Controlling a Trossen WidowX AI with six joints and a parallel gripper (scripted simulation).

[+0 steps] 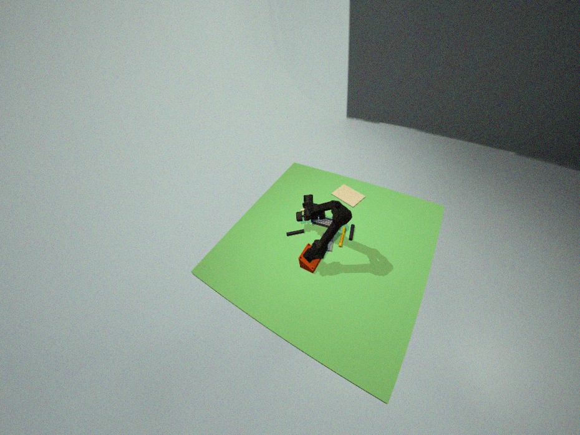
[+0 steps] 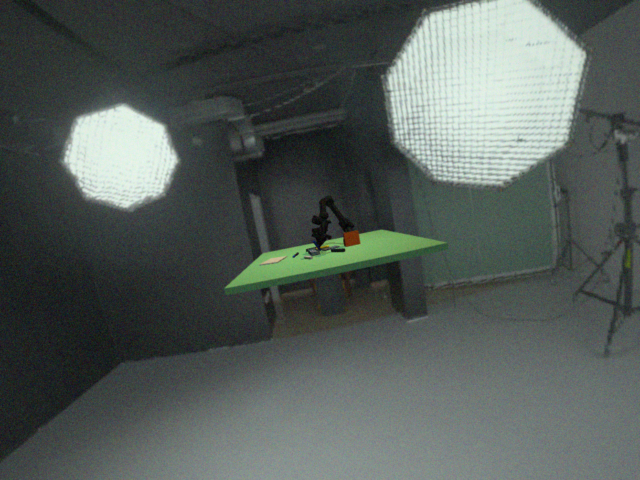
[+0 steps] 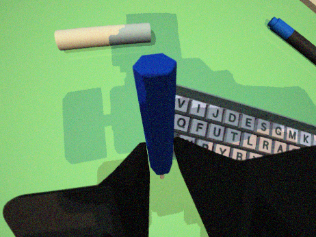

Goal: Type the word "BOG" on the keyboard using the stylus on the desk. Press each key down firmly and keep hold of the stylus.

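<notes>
The O key is 40 mm ahead of my gripper tip, 130 mm to the right of it and 40 mm below it. The rest, counted from my gripper tip: G key (70 mm ahead, 110 mm to the right, 40 mm below); then blue stylus (10 mm behind, 10 mm to the right, 10 mm below); then cream cylinder (80 mm ahead, 100 mm to the left, 40 mm below).
</notes>
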